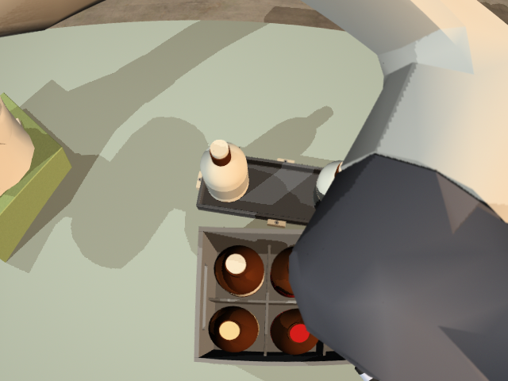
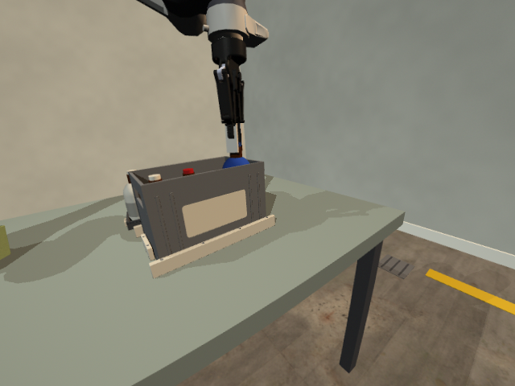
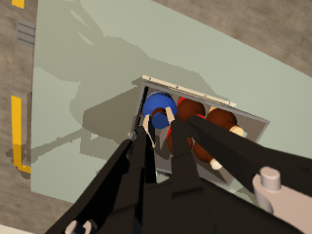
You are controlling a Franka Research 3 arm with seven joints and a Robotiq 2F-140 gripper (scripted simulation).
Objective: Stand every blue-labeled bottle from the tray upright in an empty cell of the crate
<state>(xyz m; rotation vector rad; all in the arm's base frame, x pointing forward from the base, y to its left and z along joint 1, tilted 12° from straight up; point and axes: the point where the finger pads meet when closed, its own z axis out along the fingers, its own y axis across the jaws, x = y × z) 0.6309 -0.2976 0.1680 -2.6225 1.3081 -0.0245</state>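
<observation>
The blue-labeled bottle is 9 cm below my hand. Also, from my hand: grey crate (15 cm below, 9 cm behind, 4 cm to the left); cream-labeled bottle (25 cm to the left, 21 cm behind, 15 cm below); dark tray (24 cm to the left, 22 cm below, 11 cm behind).
</observation>
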